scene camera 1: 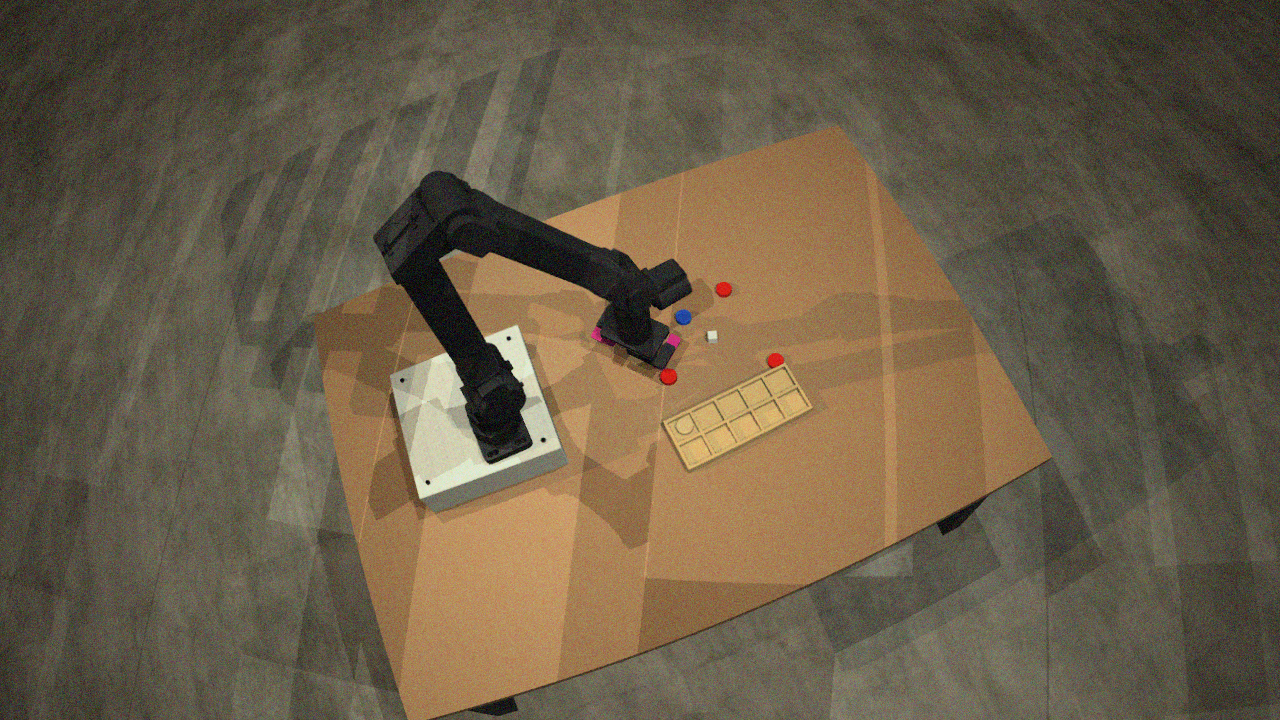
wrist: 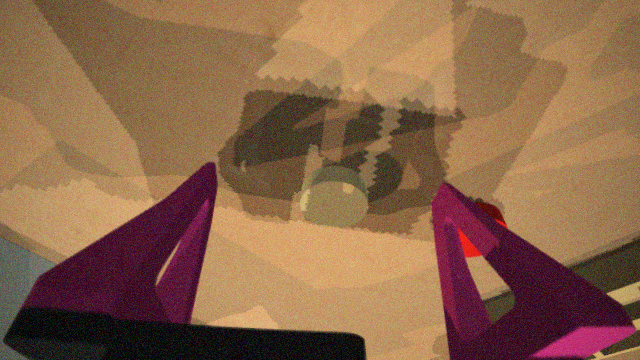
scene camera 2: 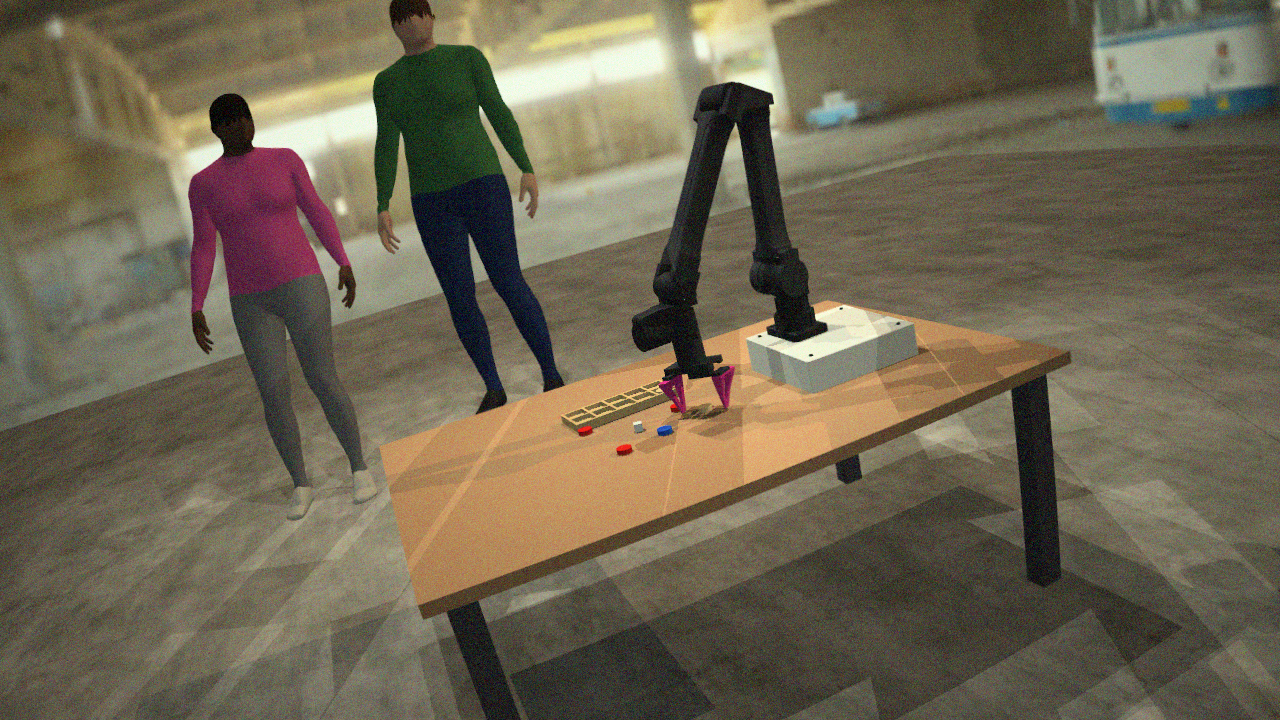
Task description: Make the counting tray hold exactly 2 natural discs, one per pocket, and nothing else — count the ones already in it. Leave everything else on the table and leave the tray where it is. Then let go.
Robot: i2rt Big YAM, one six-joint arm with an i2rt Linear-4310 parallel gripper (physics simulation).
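The wooden counting tray (scene camera 1: 750, 437) (scene camera 2: 617, 414) holds one natural disc (scene camera 1: 684, 425), in the corner pocket at its left end in scene camera 1, in the row facing the loose discs. The other pockets look empty. Another natural disc (wrist: 335, 202) lies flat on the table between my spread fingertips in the wrist view, with gaps on both sides. In scene camera 1 the arm hides it. My gripper (scene camera 1: 637, 339) (scene camera 2: 705, 411) (wrist: 330, 183) is open, pointing down, low over the table, with nothing held.
A red disc (scene camera 1: 667, 377) (scene camera 2: 674, 408) (wrist: 470, 245) lies close beside one finger. Another red disc (scene camera 1: 775, 360) (scene camera 2: 585, 431) lies by the tray's far end. A third red disc (scene camera 1: 723, 289) (scene camera 2: 623, 449), a blue disc (scene camera 1: 682, 317) (scene camera 2: 664, 430) and a small white cube (scene camera 1: 711, 336) (scene camera 2: 638, 427) lie nearby.
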